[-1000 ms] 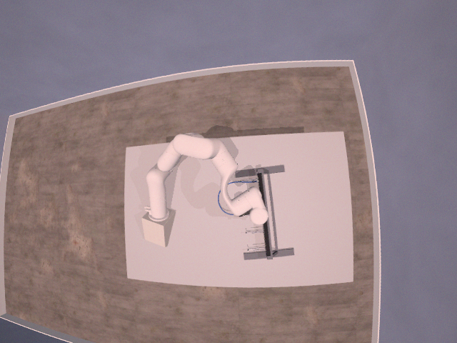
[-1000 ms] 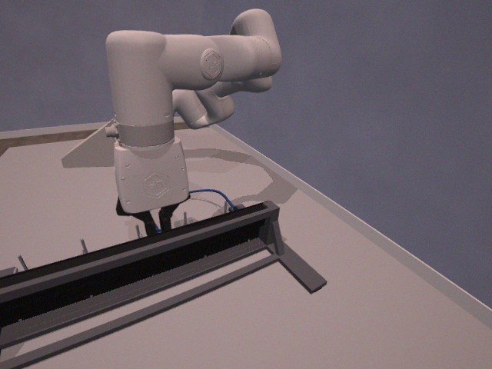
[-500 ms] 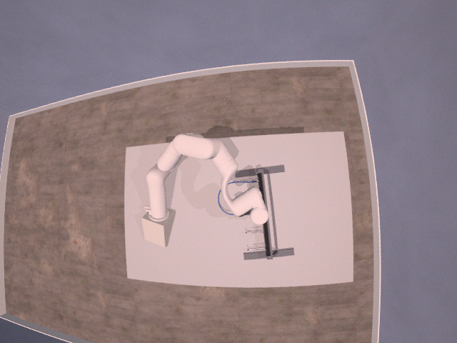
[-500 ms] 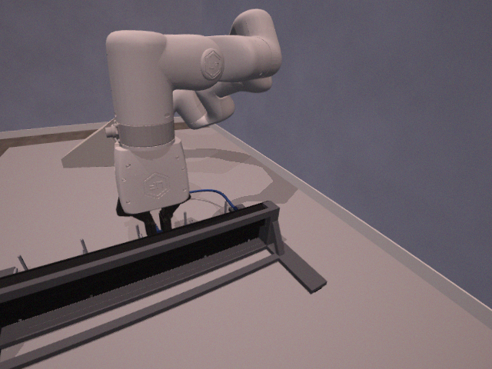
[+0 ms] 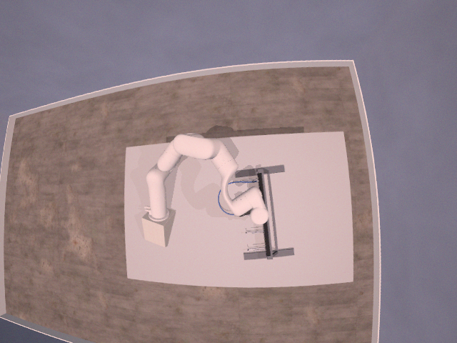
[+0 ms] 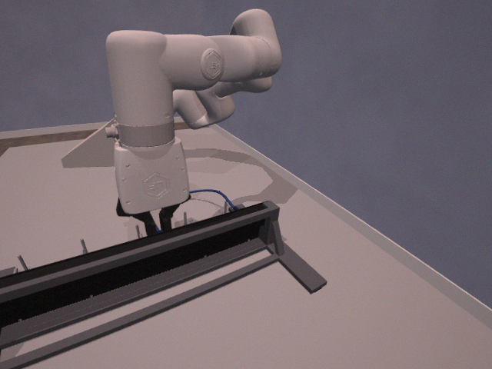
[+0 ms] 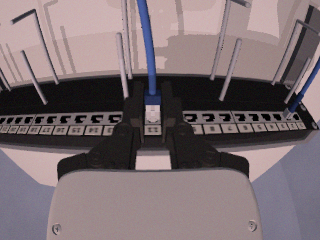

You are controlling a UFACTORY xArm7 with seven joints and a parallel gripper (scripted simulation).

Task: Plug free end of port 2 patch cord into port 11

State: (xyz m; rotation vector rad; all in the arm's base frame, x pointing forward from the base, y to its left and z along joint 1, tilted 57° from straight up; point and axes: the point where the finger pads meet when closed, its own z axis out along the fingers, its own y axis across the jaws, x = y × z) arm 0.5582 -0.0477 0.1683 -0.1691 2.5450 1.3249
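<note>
The plug is 1 cm ahead of my hand and 1 cm below it.
</note>
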